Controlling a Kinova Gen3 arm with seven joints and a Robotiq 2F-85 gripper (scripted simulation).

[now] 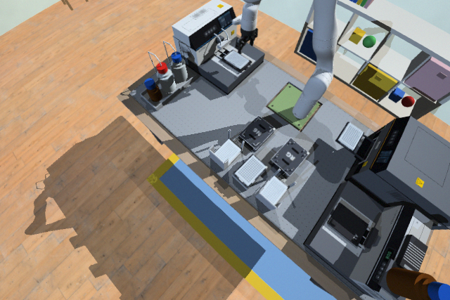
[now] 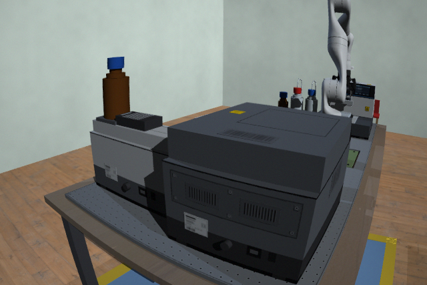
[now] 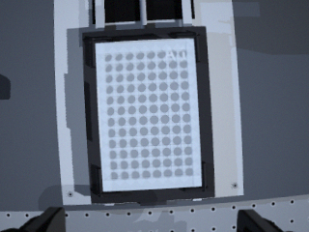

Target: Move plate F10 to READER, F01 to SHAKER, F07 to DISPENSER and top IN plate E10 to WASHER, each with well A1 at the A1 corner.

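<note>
Right now the A1 mark is 13 cm below my hand, 11 cm to the right of it and 3 cm behind it. The rest, counted from my hand: washer (30 cm to the right, 12 cm below, 1 cm ahead); then tall brown bottle (108 cm to the left, 45 cm ahead, 7 cm above).
</note>
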